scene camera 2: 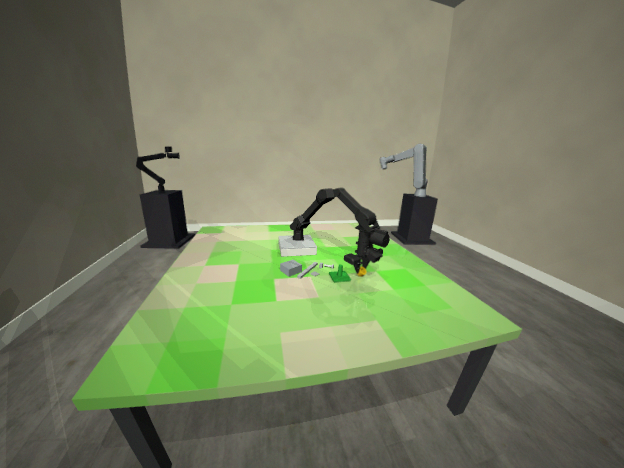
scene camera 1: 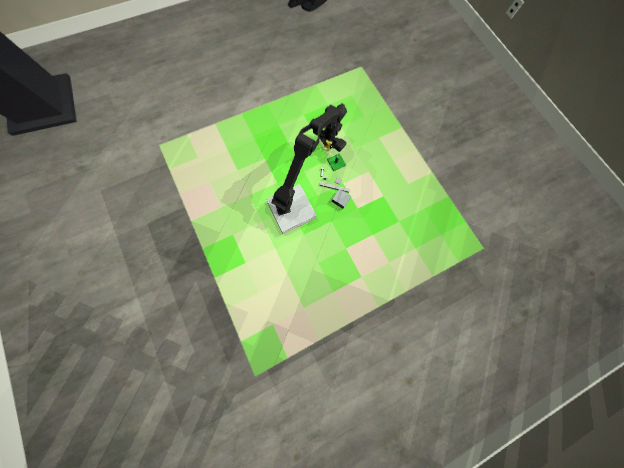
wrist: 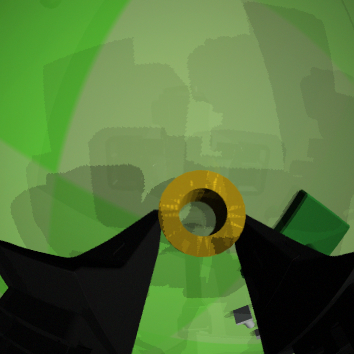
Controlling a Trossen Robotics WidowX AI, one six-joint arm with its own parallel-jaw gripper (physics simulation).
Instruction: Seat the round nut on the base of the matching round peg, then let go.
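A round orange-yellow nut (scene camera 1: pixel 328 145) (scene camera 2: pixel 361 271) (wrist: pixel 170 212) is held between the fingertips of my gripper (scene camera 2: pixel 362 268) (wrist: pixel 197 218), which is shut on it. Its hole faces the wrist camera and shows green table through it. The gripper points down, and the nut is low over the table, beside the peg's base and off the peg. The green square base (scene camera 1: pixel 332 165) (scene camera 2: pixel 334 277) (wrist: pixel 320 225) stands on the table with an upright round green peg (scene camera 1: pixel 336 160) (scene camera 2: pixel 340 270). In the wrist view the base is at the right, partly hidden behind the right finger, which hides the peg.
On the table (scene camera 1: pixel 362 282) (scene camera 2: pixel 241 322), a grey box (scene camera 1: pixel 341 198) (scene camera 2: pixel 290 267), a long grey bar (scene camera 1: pixel 333 186) (scene camera 2: pixel 307 270) and a small white-grey piece (scene camera 1: pixel 322 172) (scene camera 2: pixel 327 265) lie between the green base and the arm's pale base block (scene camera 1: pixel 299 214) (scene camera 2: pixel 297 247).
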